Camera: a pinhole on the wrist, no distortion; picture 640 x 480 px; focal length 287.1 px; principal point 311.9 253.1 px. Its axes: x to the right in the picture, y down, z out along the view. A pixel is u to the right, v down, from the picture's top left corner.
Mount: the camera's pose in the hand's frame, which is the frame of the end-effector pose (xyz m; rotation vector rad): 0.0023 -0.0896 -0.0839 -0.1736 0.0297 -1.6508
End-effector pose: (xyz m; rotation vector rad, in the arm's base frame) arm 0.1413 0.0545 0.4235 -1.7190 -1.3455 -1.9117
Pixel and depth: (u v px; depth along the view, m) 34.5 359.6 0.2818
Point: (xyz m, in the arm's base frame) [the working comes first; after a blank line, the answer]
In the camera's frame: -0.2723 0.1045 0.2818

0.3344 0.1262 0.6395
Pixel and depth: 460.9 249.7 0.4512
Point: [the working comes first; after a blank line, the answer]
In the camera's frame: 0.2342 -0.0053 0.4512

0.1866 0.5101 0.2817
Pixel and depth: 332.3 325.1 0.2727
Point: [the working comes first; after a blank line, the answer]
In the camera's frame: 0.0194 0.0684 0.2727

0.1660 0.2777 0.4520
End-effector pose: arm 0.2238 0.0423 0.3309 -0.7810 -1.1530 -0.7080
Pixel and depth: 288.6 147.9 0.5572
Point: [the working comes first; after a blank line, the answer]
In the camera's frame: -0.0452 -0.2042 0.5572

-0.0410 0.4696 0.3125
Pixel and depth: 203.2 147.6 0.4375
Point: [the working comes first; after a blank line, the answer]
In the camera's frame: -0.1656 -0.1608 0.4375

0.1241 0.4120 0.3012
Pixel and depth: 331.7 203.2 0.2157
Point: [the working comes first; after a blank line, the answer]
In the camera's frame: 0.0149 -0.0375 0.2157

0.0847 0.1100 0.3662
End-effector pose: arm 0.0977 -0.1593 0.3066 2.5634 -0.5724 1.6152
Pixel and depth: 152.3 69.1 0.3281
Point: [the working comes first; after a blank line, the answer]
In the camera's frame: -0.1824 -0.2103 0.3281

0.2079 -0.3066 0.0438
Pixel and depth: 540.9 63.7 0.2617
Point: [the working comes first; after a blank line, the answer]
In the camera's frame: 0.2087 -0.1726 0.2617

0.3136 0.0710 0.1150
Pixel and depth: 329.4 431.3 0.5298
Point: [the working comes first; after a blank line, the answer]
In the camera's frame: 0.0323 0.3288 0.5298

0.6299 -0.2679 0.4886
